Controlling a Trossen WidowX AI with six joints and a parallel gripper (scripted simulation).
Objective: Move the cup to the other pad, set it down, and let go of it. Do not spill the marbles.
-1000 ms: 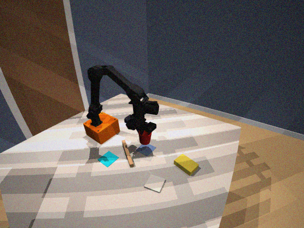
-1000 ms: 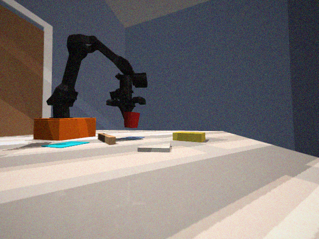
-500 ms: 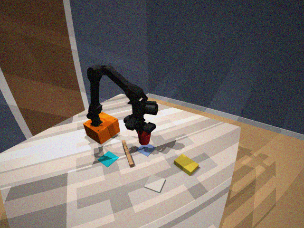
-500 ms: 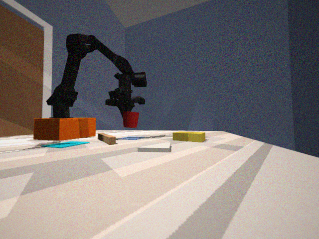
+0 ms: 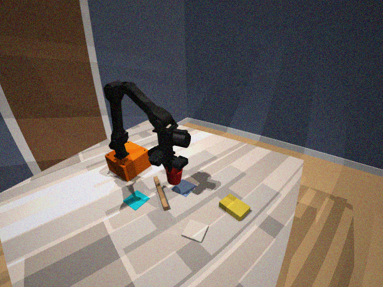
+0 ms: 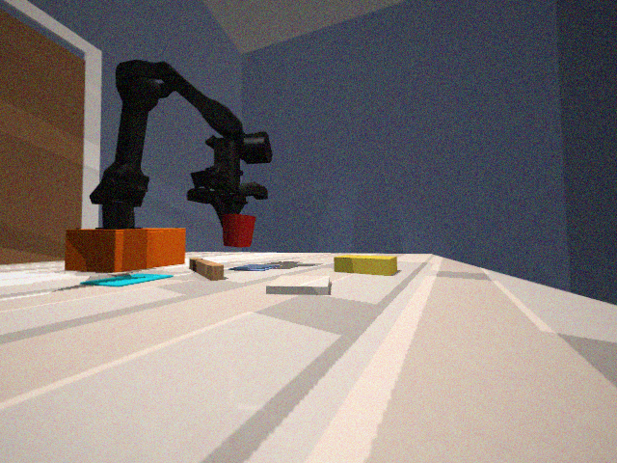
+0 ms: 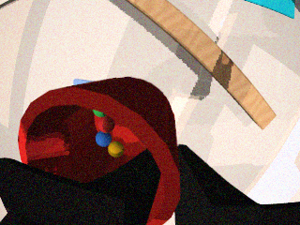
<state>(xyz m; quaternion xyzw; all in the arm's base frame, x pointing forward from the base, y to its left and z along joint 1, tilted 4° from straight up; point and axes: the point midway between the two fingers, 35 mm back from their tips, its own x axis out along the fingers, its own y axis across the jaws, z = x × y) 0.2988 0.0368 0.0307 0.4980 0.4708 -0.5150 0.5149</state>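
Right now the cyan pad is 160 mm to the right of my gripper tip, 100 mm below it and 80 mm behind it. From my gripper tip the other things lie so: blue pad 100 mm below, 60 mm ahead, 30 mm to the left; then red cup 30 mm ahead; then wooden stick 90 mm below, 60 mm to the right, 10 mm behind.
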